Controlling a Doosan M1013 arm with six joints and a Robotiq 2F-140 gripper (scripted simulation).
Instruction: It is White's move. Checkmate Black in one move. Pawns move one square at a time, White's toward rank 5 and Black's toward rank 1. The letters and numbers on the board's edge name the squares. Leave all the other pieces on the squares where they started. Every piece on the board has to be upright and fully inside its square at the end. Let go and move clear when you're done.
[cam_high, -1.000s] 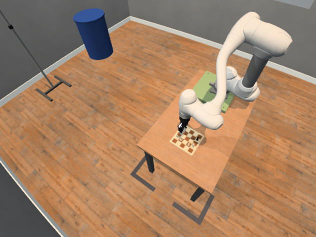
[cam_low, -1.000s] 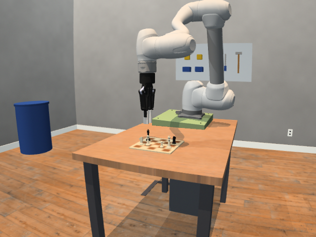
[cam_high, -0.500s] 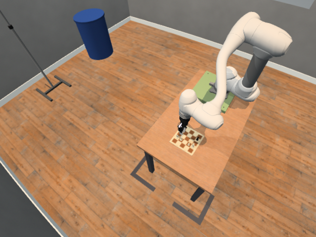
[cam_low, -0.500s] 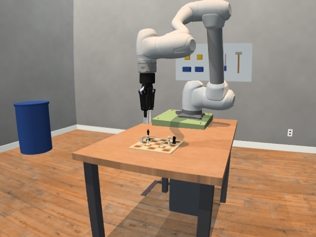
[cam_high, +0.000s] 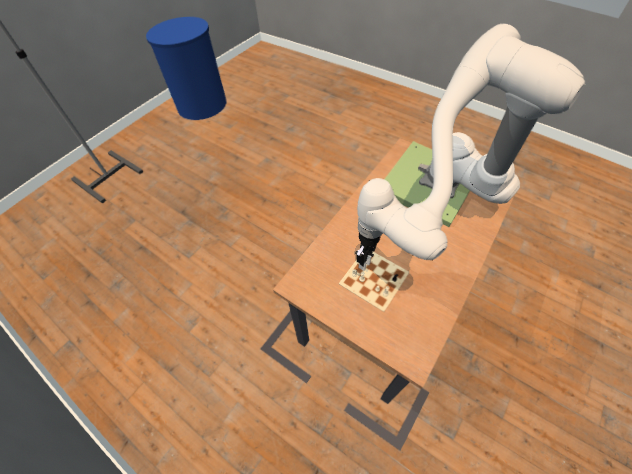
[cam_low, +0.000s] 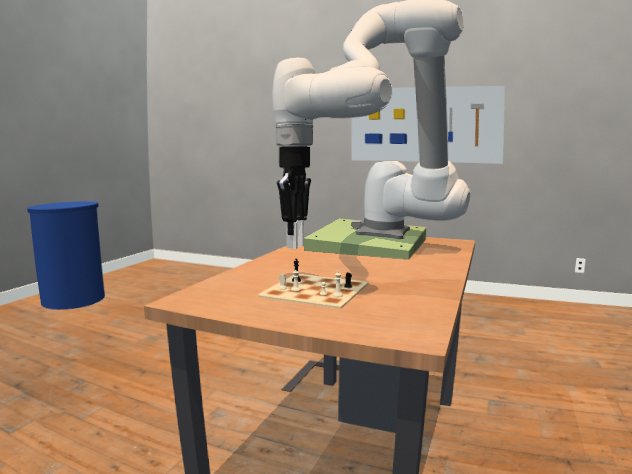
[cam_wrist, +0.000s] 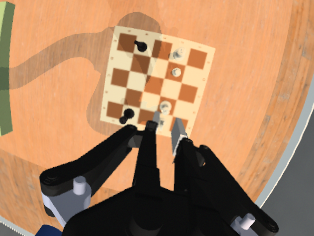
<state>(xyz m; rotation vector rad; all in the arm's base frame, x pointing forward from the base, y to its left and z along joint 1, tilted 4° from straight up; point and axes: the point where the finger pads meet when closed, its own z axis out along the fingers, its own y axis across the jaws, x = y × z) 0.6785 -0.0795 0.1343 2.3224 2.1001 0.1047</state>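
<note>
Now: hand 80 mm past the black king, 30 mm to the left of it and 110 mm above it. Round my hand: black pawn 70 mm behind, 120 mm to the left, 130 mm below; then chessboard 30 mm behind, 40 mm to the left, 150 mm below; then white pawn 10 mm ahead, 80 mm to the left, 130 mm below.
</note>
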